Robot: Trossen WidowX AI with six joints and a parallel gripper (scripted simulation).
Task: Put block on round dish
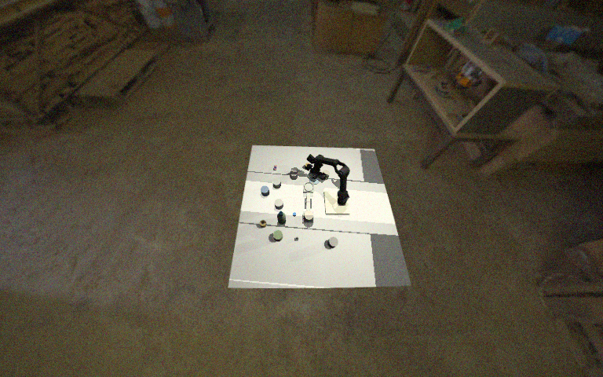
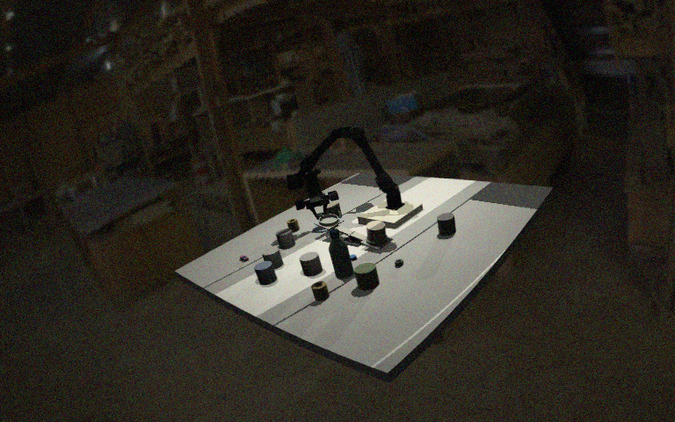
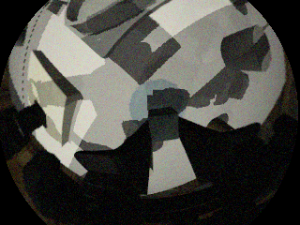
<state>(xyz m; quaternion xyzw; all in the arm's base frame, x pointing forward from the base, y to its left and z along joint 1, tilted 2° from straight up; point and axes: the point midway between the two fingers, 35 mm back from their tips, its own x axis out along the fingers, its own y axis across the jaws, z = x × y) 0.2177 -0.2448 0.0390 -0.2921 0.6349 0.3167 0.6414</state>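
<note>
Now: gripper tip 1 cm below the teal block. The rest, counted from my gripper tip: tall bottle 29 cm ahead, 40 cm to the left, 7 cm above; pale blue round dish 4 cm below; cup 10 cm behind, 5 cm to the right, 1 cm below.
</note>
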